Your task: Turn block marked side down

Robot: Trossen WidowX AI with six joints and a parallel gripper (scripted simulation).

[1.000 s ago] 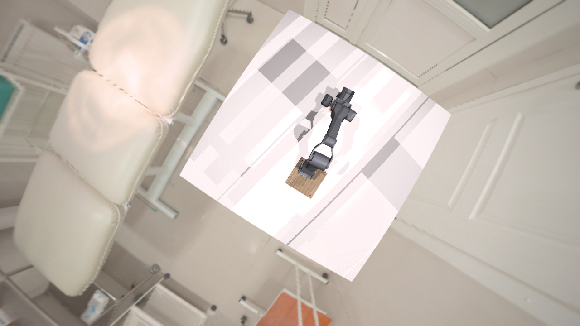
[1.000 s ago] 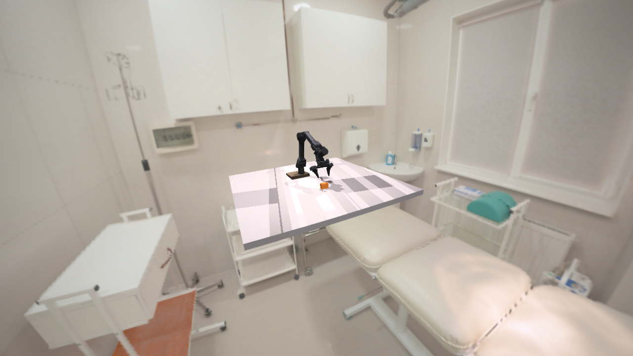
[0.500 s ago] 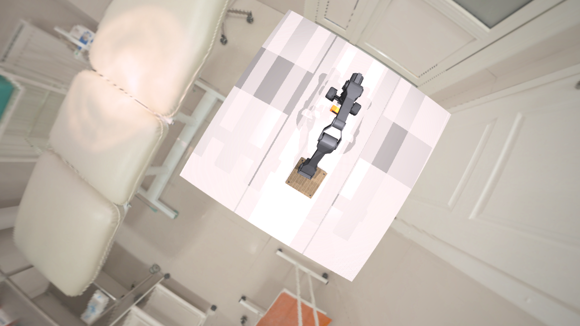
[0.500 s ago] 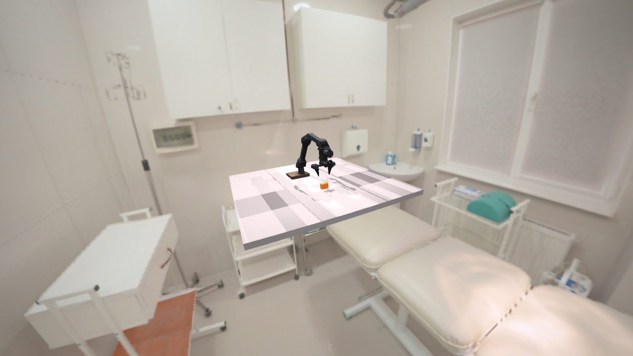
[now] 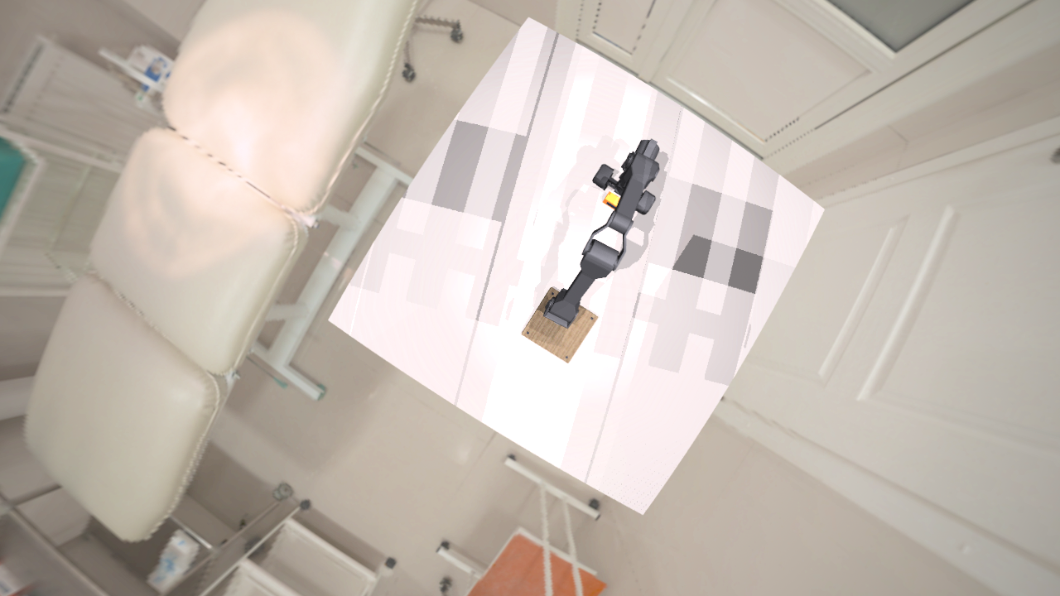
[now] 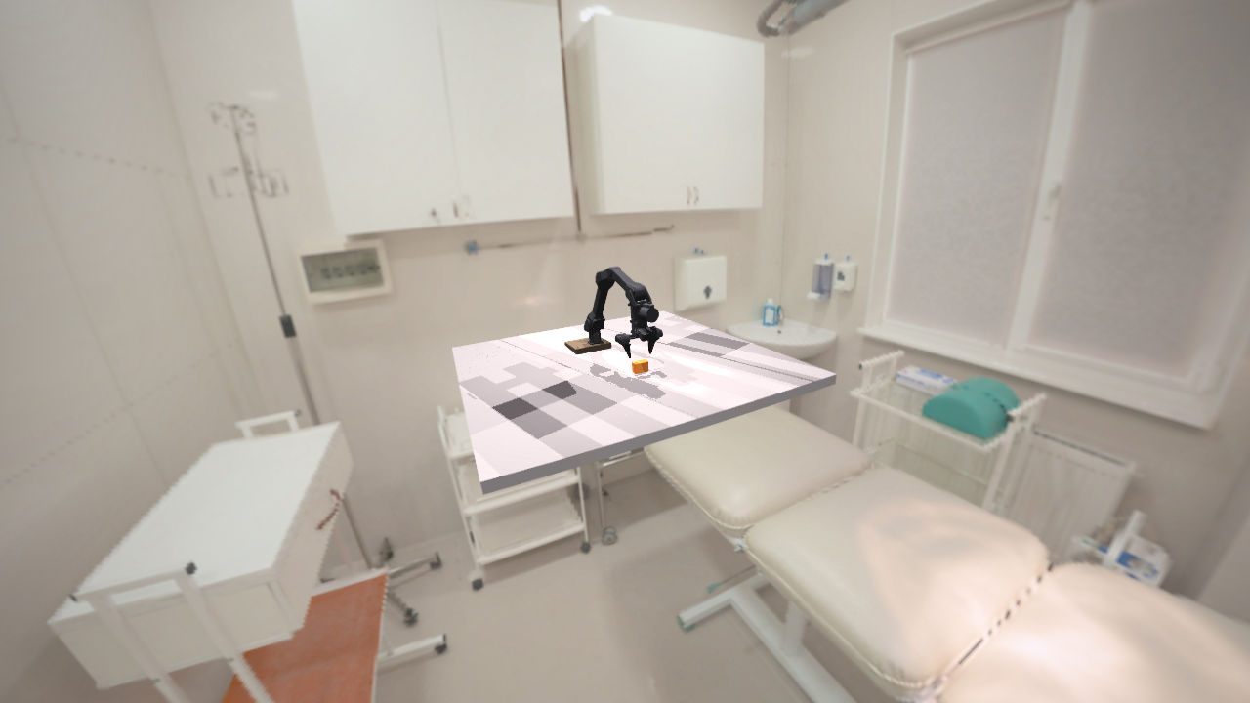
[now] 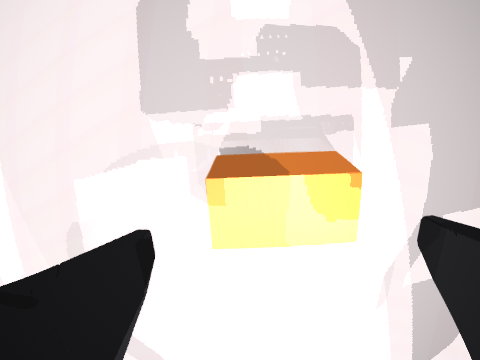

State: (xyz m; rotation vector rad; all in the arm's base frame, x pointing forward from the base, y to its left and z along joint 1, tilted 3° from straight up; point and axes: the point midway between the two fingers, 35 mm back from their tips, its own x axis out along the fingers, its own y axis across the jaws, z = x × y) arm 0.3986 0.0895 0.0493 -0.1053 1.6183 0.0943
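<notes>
Now: the orange block 50 mm below my gripper tip and 10 mm behind it.
</notes>
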